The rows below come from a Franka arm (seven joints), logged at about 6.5 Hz.
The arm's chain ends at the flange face. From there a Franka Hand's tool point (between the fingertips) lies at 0.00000 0.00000 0.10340 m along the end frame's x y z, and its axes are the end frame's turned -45 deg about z.
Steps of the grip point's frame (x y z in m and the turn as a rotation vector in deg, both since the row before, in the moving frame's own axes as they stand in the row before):
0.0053 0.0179 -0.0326 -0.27 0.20 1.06
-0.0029 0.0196 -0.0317 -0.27 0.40 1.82
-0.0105 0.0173 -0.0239 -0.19 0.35 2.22
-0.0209 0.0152 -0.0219 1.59 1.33 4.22
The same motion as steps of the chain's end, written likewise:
0.0158 0.0088 -0.0326 -0.05 0.33 1.06
0.0110 0.0161 -0.0317 0.09 0.47 1.82
0.0041 0.0198 -0.0239 0.11 0.38 2.22
-0.0038 0.0293 -0.0218 2.06 -0.18 4.22

